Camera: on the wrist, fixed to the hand. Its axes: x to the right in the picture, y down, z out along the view.
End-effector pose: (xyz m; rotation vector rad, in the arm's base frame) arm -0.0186 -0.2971 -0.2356 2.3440 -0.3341 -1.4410
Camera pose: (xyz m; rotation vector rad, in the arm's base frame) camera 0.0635 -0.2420 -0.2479 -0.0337 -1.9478 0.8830
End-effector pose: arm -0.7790 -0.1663 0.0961 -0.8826 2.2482 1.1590
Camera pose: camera -0.7648 -0.2649 0.0918 -1.7124 -0.8697 -0.2659
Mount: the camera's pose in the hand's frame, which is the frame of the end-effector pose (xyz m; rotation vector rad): 0.0256 -0.0558 -0.0785 -0.1524 -0.6354 -3.0453
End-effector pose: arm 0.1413 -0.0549 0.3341 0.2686 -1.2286 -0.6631
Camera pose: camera 0.2009 -0.1263 0.2983 -1.1499 0.0679 2.0215
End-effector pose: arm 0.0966 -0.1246 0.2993 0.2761 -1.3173 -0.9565
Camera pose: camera 0.1418 -0.2031 0.2577 -1.0902 0.0126 1.7316
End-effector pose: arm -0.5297 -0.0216 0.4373 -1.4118 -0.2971 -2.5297
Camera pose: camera -0.6227 0.0066 0.4151 0.1852 0.9427 0.0629
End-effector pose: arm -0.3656 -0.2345 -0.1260 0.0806 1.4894 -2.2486
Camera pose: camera -0.4252 -0.1551 -0.1180 1.5771 -0.0689 0.4612
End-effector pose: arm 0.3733 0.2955 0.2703 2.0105 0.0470 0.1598
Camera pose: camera 0.3903 0.3926 0.2556 -0.0594 2.0849 -2.0221
